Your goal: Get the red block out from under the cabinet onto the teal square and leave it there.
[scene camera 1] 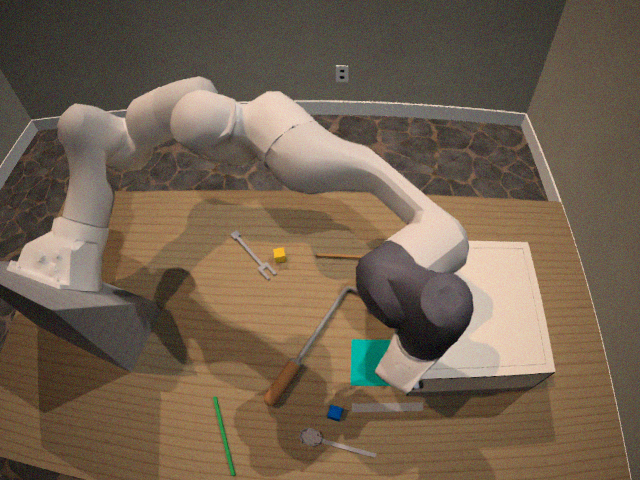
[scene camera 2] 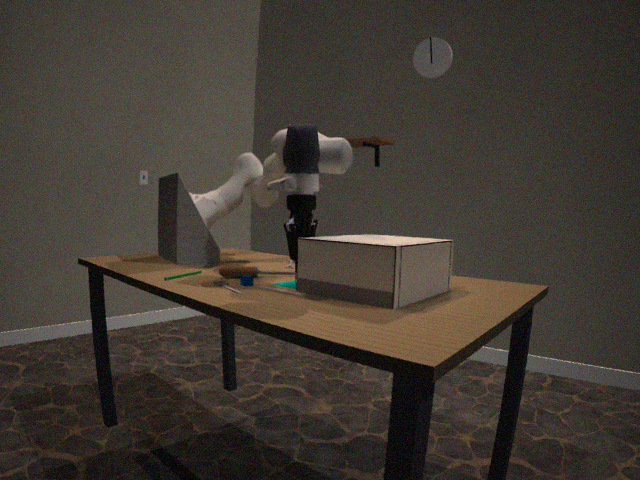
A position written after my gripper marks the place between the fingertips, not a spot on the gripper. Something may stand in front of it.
I see my gripper (scene camera 2: 301, 285) and a teal square (scene camera 1: 366, 354).
